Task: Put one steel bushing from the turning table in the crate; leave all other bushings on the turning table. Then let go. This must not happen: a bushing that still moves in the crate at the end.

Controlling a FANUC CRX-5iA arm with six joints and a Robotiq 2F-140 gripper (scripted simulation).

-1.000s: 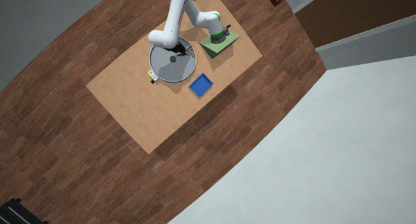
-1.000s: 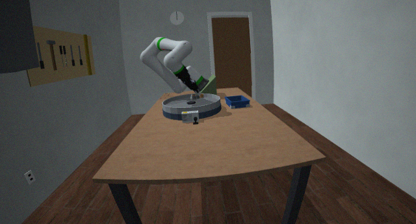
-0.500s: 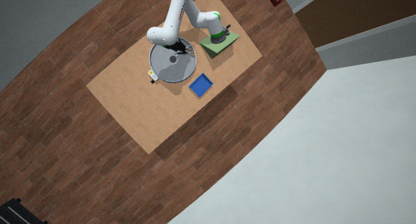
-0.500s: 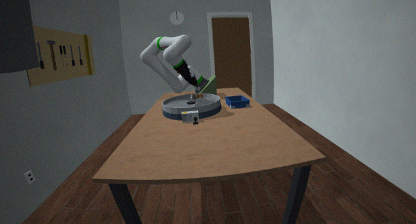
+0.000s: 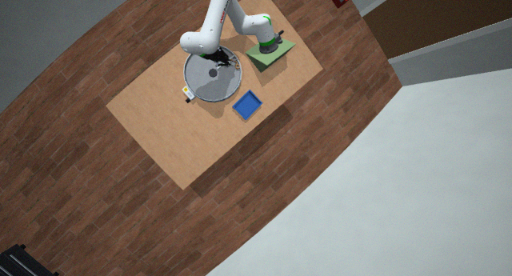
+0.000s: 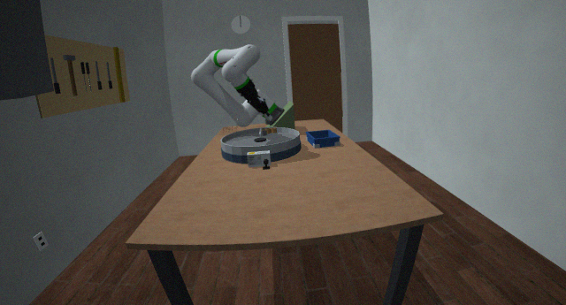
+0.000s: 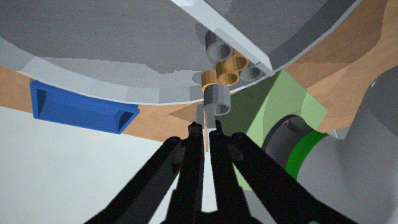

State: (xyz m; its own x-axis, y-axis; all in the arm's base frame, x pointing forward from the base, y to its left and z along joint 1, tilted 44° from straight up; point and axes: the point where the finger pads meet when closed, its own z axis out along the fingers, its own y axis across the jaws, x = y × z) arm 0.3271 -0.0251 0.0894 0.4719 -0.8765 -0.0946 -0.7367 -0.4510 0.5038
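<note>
Right now my hand is 90 mm short of the blue crate, 290 mm to the right of it and 140 mm above it. Also, from my hand: round grey turning table: 120 mm ahead, 50 mm to the right, 110 mm below.
</note>
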